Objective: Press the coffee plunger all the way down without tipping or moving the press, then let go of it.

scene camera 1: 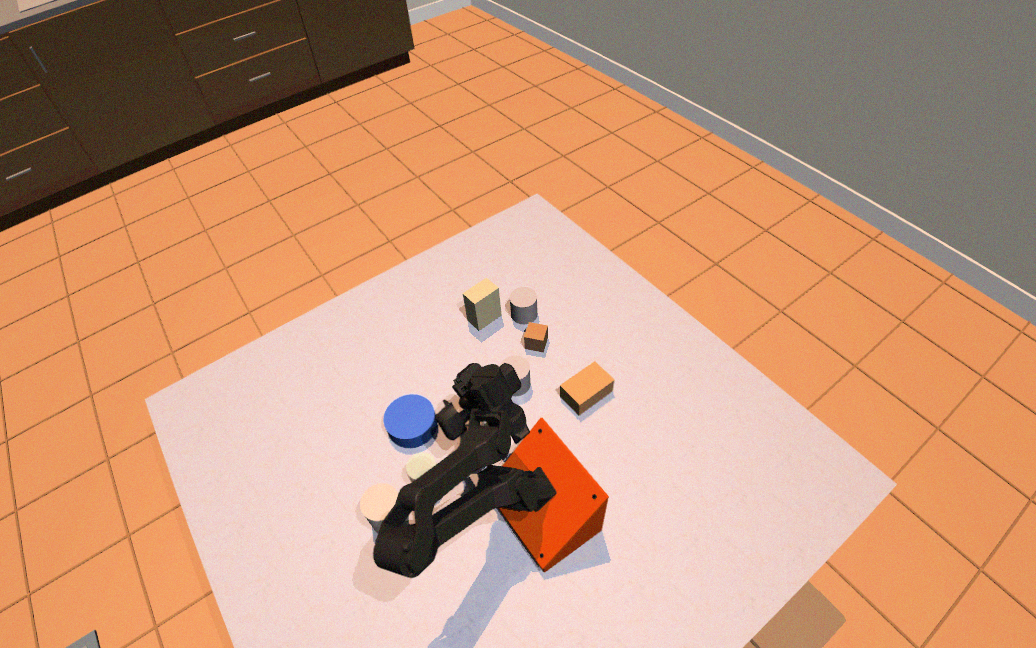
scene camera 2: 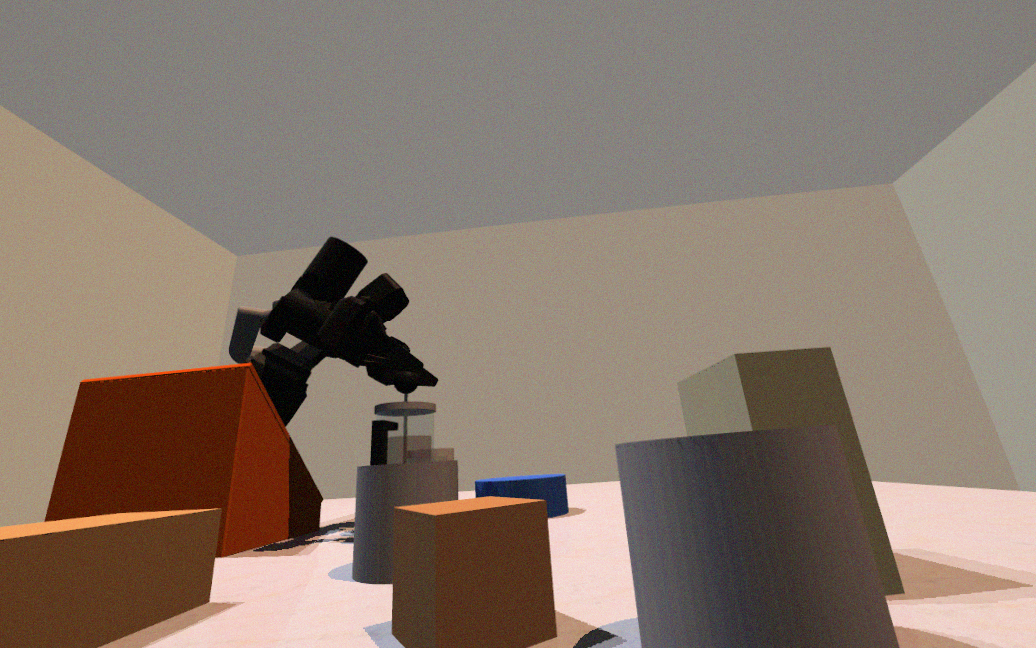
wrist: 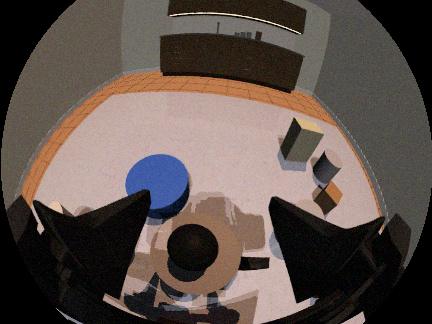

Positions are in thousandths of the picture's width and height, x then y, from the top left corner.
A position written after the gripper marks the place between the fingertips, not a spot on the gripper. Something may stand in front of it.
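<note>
Open and holding nothing, the gripper (scene camera 2: 415, 581) shares the scene with a coffee press (scene camera 2: 389, 667), which the wrist view (wrist: 453, 782) shows as well. A blue disc (scene camera 2: 532, 752) is visible also in the wrist view (wrist: 383, 545) and in scene camera 1 (scene camera 1: 396, 652). There is a grey cylinder (scene camera 2: 735, 820) too, and an orange block (scene camera 2: 116, 885) that appears in scene camera 1 (scene camera 1: 572, 593) as well.
</note>
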